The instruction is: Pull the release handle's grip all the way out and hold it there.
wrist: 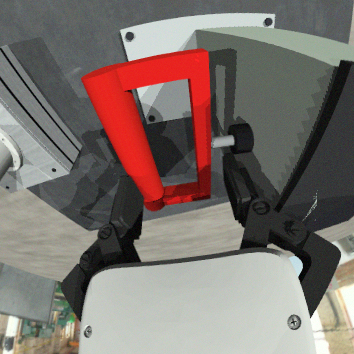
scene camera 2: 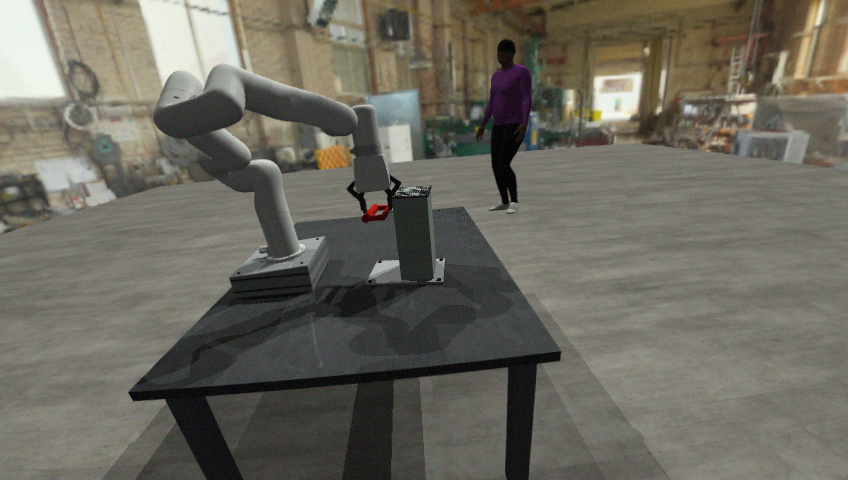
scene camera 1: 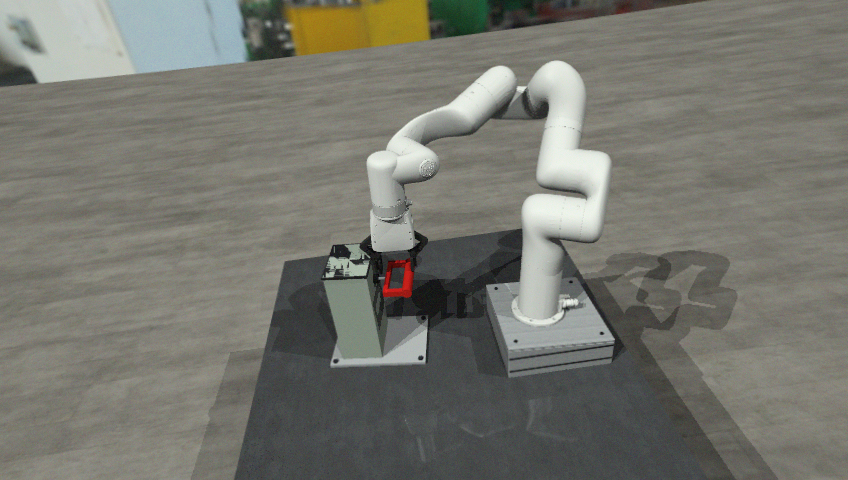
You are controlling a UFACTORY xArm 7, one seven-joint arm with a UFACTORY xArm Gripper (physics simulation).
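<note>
The red release handle (scene camera 1: 408, 281) (scene camera 2: 368, 215) (wrist: 128, 137) is a rectangular loop with a round grip bar on the side away from the pale green post (scene camera 1: 355, 318) (scene camera 2: 414, 237) (wrist: 270, 100). In the wrist view a short light stem (wrist: 222, 141) joins it to a black collar (wrist: 243, 138) at the post. My gripper (scene camera 1: 395, 272) (scene camera 2: 377, 209) (wrist: 178, 176) is open and points down over the handle's far end in scene camera 1. One finger is outside the grip bar, the other between the loop and the post, near the stem. Exact finger contact cannot be told.
The post stands on a light base plate (scene camera 1: 410, 344) (scene camera 2: 386, 271) (wrist: 165, 37) on the dark table (scene camera 1: 333, 428) (scene camera 2: 333, 362). The arm's grey base block (scene camera 1: 559, 353) (scene camera 2: 276, 282) (wrist: 40, 160) stands on the grip side. A person in purple (scene camera 2: 510, 95) stands beyond the table.
</note>
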